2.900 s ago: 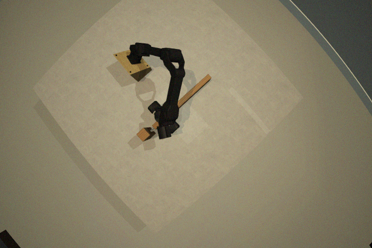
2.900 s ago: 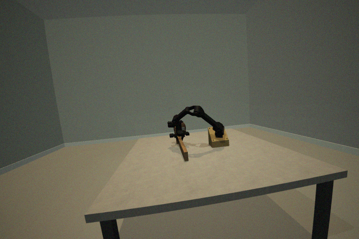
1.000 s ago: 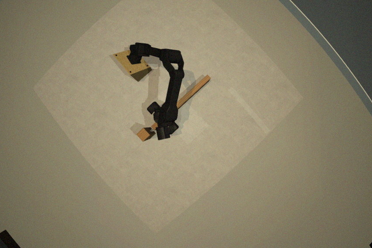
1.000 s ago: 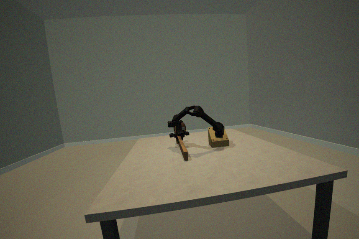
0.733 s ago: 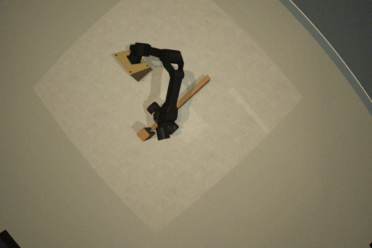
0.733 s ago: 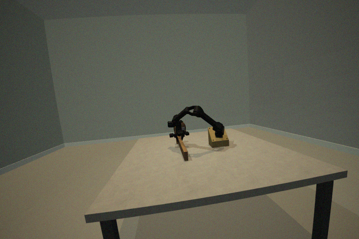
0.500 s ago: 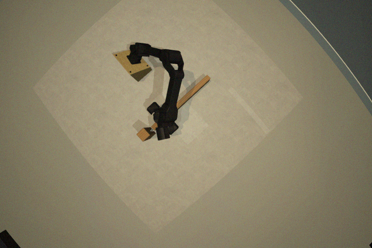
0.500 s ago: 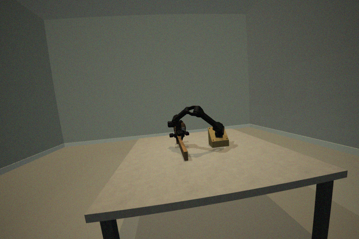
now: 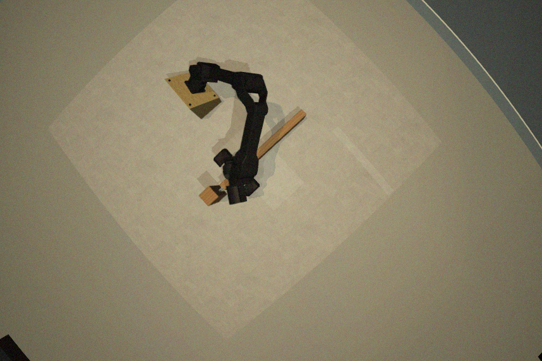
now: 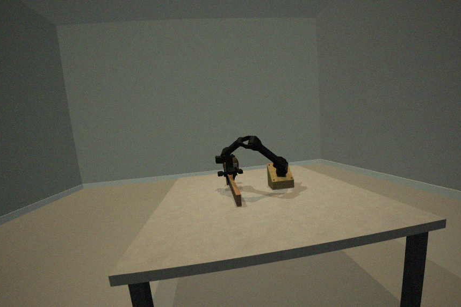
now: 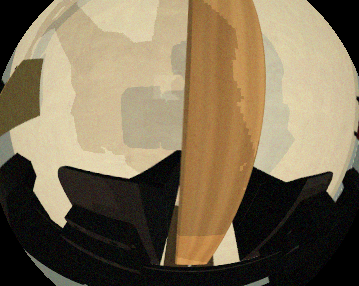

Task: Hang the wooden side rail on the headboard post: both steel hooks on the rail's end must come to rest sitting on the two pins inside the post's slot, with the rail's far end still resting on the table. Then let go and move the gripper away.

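The headboard post is 12 cm to the right of my gripper tip, 4 cm above it and 2 cm ahead of it.
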